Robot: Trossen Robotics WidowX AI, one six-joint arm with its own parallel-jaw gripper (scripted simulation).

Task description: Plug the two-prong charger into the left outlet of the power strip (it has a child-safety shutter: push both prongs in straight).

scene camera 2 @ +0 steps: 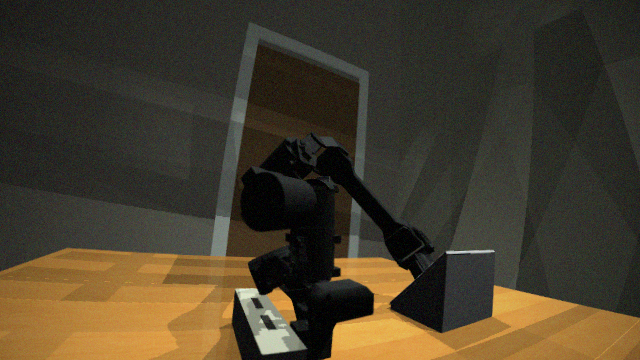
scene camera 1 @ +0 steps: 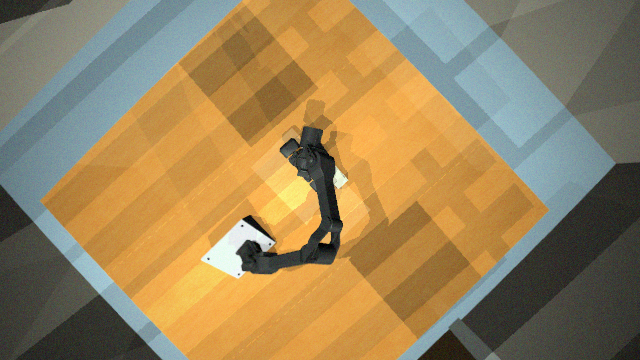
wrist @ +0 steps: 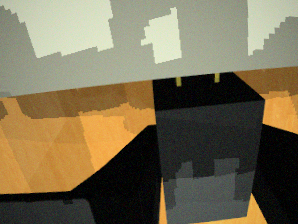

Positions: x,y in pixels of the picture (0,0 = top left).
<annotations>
My gripper (wrist: 192,130) carries a box-shaped charger (wrist: 208,126).
</annotations>
